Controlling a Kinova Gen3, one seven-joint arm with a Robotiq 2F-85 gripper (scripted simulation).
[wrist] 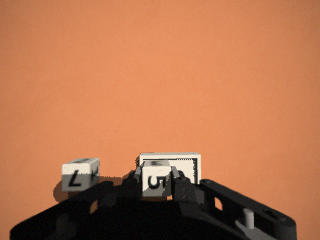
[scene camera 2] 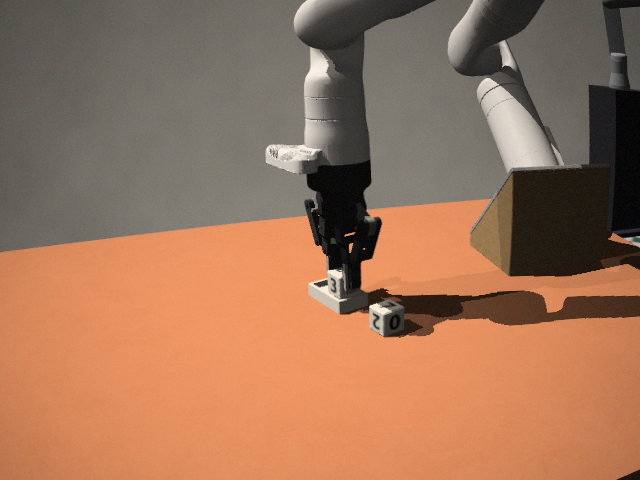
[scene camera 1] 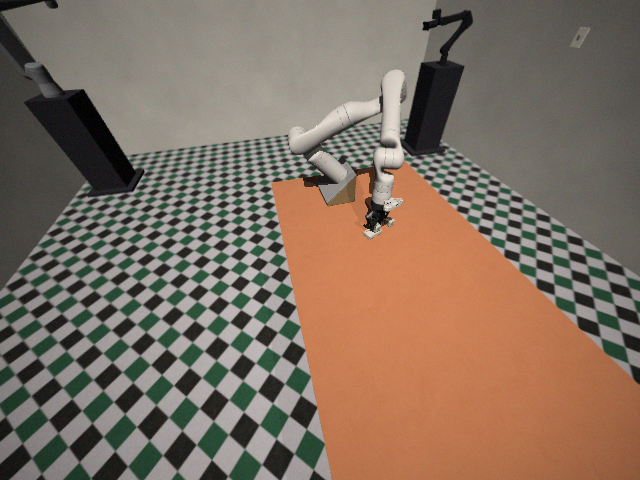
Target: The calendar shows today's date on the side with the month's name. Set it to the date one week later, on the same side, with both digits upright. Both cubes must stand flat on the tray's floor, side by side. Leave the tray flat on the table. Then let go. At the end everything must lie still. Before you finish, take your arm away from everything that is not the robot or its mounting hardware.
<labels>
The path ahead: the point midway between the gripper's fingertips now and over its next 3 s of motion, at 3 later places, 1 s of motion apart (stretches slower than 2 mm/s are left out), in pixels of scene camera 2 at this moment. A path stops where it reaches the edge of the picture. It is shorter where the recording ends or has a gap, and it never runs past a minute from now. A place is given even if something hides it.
My gripper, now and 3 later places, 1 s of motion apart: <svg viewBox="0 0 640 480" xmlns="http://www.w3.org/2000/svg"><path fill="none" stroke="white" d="M344 286L344 288L341 223L342 211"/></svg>
</labels>
